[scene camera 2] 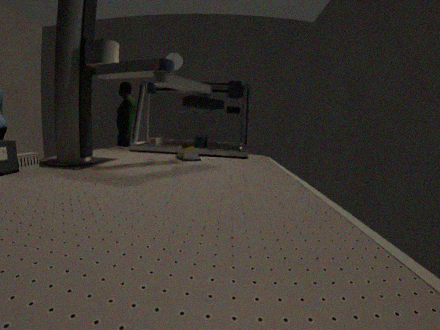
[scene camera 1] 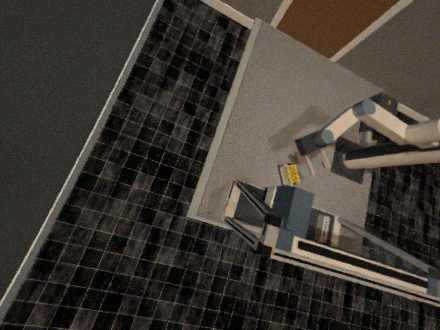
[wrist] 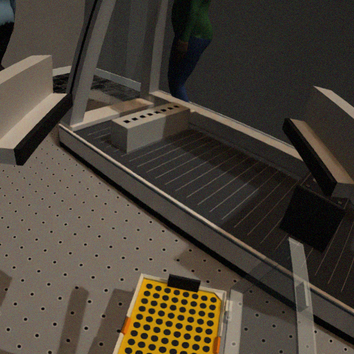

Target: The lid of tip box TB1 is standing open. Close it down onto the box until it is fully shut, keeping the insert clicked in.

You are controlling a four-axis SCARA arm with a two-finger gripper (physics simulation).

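Seen in the pictures: gripper, fingertip midpoint: [scene camera 2: 187,111] [scene camera 1: 320,171]; arm's base at its link origin: [scene camera 2: 75,164] [scene camera 1: 348,159].
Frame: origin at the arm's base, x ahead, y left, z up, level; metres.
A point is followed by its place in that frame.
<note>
Tip box TB1 [scene camera 1: 293,174] [scene camera 2: 189,155] {x 0.516, y 0.243, z 0.041 m} stands on the bench, with its yellow insert [wrist: 172,320] seated inside, lower centre in the wrist view. Its clear lid [wrist: 301,287] stands open on the right side, beside the deck edge. Orange clips and a black tab show at the box's rim. The lower end of the box is cut off. My gripper [scene camera 1: 318,161] [wrist: 181,87] has its fingers well apart with nothing between them, to one side of the box in scene camera 1. The fingertips are too dark to make out in scene camera 2.
A gantry machine [scene camera 1: 292,212] [scene camera 2: 190,150] stands close beside the box. Its deck [wrist: 215,172] bears a slotted pale block [wrist: 150,131] and a black block [wrist: 312,217]. A person in green [scene camera 2: 131,116] [wrist: 196,25] stands behind. The arm's column [scene camera 2: 70,100] {x 0.044, y -0.060, z 0.289 m} rises at the left.
</note>
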